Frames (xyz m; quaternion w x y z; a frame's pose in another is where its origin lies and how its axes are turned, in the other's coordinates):
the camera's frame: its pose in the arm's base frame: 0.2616 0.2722 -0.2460 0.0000 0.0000 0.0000 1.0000
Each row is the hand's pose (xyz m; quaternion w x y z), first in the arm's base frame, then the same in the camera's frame.
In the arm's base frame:
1: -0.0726 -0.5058 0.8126 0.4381 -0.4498 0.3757 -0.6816
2: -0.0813 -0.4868 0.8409 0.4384 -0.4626 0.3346 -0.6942
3: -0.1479 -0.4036 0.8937 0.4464 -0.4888 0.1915 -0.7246
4: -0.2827 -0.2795 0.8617 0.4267 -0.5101 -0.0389 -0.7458
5: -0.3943 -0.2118 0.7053 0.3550 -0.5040 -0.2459 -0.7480
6: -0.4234 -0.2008 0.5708 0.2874 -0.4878 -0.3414 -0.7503
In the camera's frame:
1: 0.3342 0.7780 1.0586 0.6816 -0.3757 -0.4498 0.4381
2: 0.3429 0.7590 1.0869 0.6942 -0.3346 -0.4626 0.4384
3: 0.4095 0.6758 1.1397 0.7246 -0.1915 -0.4888 0.4464
4: 0.5443 0.5517 1.1077 0.7458 0.0389 -0.5101 0.4267
5: 0.6559 0.4840 0.9513 0.7480 0.2459 -0.5040 0.3550
6: 0.6850 0.4730 0.8168 0.7503 0.3414 -0.4878 0.2874

